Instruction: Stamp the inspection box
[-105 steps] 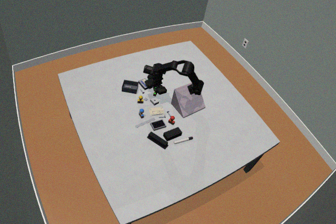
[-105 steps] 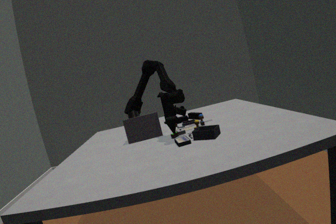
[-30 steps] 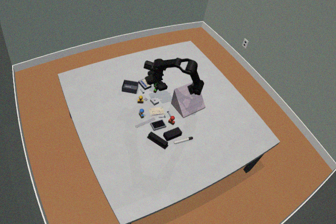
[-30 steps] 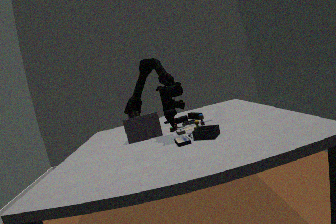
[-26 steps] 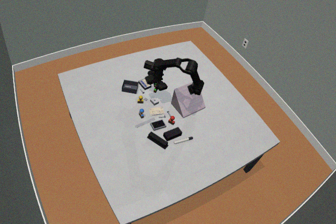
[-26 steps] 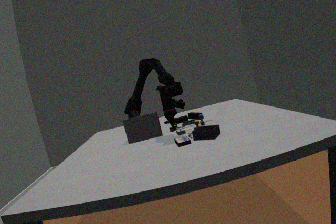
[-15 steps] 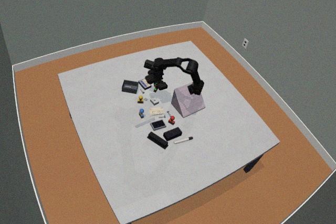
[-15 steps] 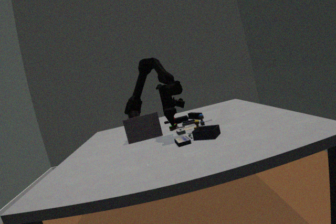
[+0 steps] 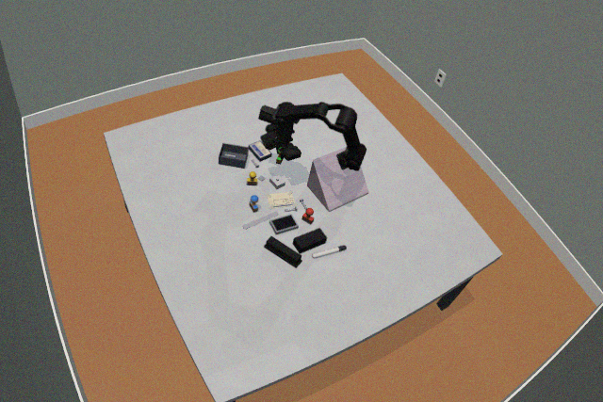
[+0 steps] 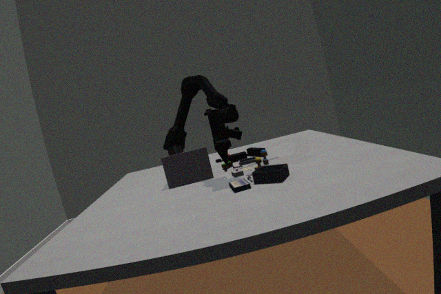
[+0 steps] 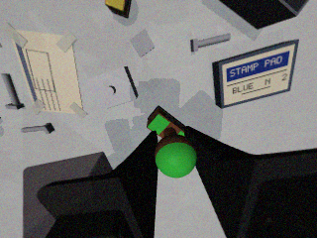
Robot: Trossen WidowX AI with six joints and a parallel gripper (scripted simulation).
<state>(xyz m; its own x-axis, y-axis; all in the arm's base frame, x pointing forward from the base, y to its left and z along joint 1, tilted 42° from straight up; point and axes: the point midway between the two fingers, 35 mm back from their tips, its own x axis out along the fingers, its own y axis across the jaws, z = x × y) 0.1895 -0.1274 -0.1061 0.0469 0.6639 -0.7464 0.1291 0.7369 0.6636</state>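
My gripper tip is 140 mm short of the dark ink pad, 240 mm to the right of it and 70 mm above it. Round my gripper tip: green stamp right at my gripper tip; then yellow stamp 130 mm ahead, 10 mm to the left, 60 mm below; then cream card 80 mm ahead, 140 mm to the left, 80 mm below.
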